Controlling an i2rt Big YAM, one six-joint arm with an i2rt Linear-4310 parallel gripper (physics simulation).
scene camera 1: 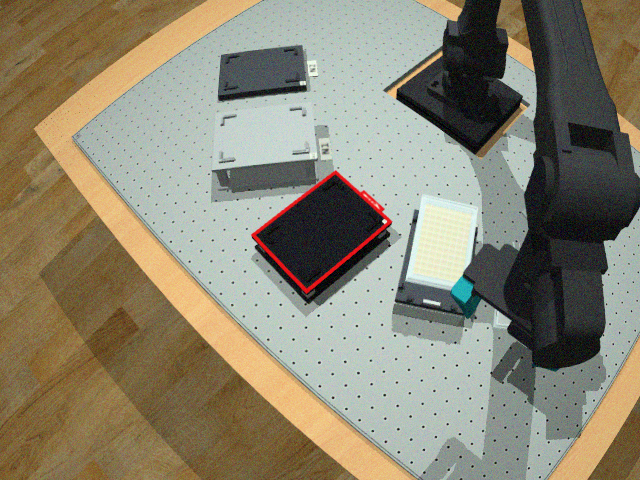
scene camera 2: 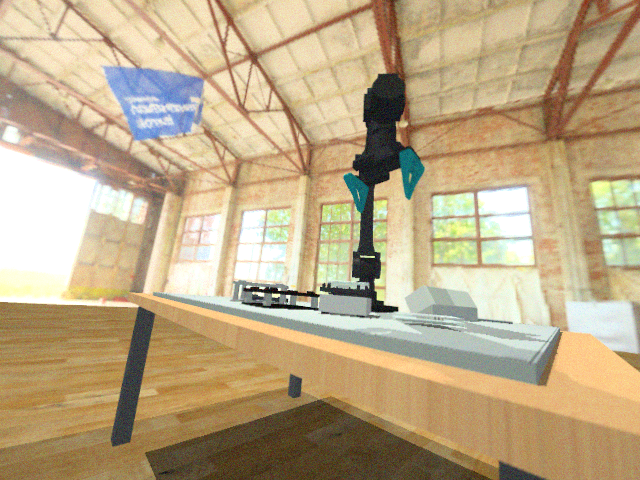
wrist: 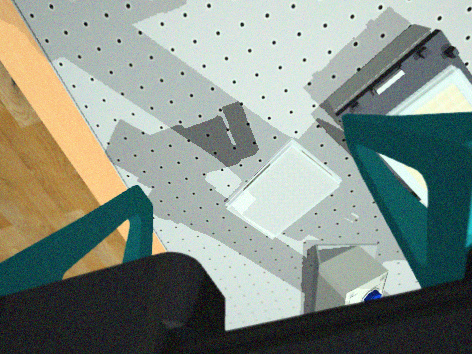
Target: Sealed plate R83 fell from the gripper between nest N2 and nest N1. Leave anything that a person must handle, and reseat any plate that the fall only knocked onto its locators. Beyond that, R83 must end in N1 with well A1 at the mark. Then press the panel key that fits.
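Seen in the pictures: gripper, fingertip midpoint: [scene camera 1: 503,338] [scene camera 2: 382,205] [wrist: 238,164]; arm's base at its link origin: [scene camera 1: 463,96].
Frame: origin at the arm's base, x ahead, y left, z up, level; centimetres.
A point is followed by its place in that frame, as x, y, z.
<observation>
A clear, pale plate [scene camera 1: 501,320] {32.6, 27.5, -0.7} [wrist: 284,190] {27.9, 29.9, -0.7} lies on the perforated top; its lettering is not readable, and the arm covers most of it in scene camera 1. A yellow-welled plate [scene camera 1: 443,240] {31.0, 13.8, 5.5} [wrist: 456,100] {35.9, 13.2, 5.2} lies on a dark nest on a grey block [scene camera 1: 431,308] {39.0, 17.9, 2.8} [wrist: 382,65] {39.4, 17.1, 1.0}. A strip of that nest with a white label shows beyond the plate's near end; I cannot tell if the plate is seated. My gripper [scene camera 1: 506,332] {43.2, 28.3, 18.4} [scene camera 2: 385,204] {43.2, 28.3, 18.4} [wrist: 238,164] {43.2, 28.3, 18.4} is open and empty, high above the top beside this nest. The key panel [scene camera 2: 448,303] {9.0, 30.7, 2.2} [wrist: 350,275] {15.2, 25.2, 3.5} shows a blue key; its other keys are hidden.
A black nest outlined in red [scene camera 1: 323,232] {38.9, -1.1, 1.9} stands left of the yellow-welled plate. Behind it are a raised light grey nest [scene camera 1: 263,136] {32.4, -18.6, 3.8} and a low dark nest [scene camera 1: 262,72] {18.9, -32.6, -0.4}; their tags are too blurred to read. The arm's base [scene camera 1: 460,103] {3.9, 1.2, 2.0} stands at the back.
</observation>
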